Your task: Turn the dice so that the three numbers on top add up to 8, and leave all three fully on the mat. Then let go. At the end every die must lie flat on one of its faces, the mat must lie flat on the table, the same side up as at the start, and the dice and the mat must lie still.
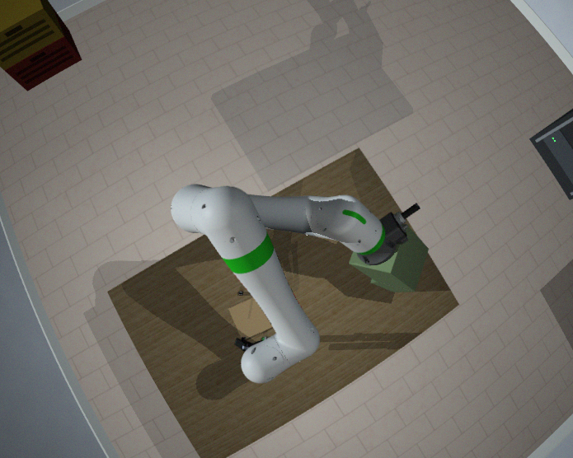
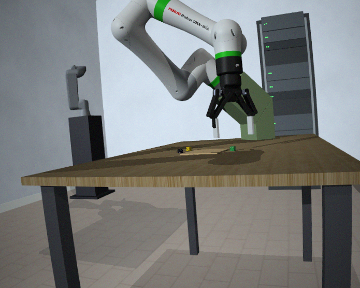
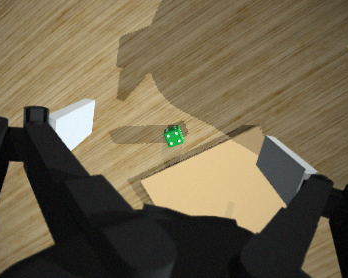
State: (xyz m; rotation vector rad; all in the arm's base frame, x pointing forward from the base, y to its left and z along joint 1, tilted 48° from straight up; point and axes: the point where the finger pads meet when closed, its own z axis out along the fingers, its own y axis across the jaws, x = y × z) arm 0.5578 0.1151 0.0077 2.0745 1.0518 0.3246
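The green die lies 10 mm behind my hand, 10 mm to the right of it and 50 mm below it. The rest, counted from my hand: tan mat (20 mm behind, 110 mm to the right, 60 mm below); then yellow die (100 mm behind, 200 mm to the right, 50 mm below); then black die (40 mm behind, 220 mm to the right, 50 mm below).
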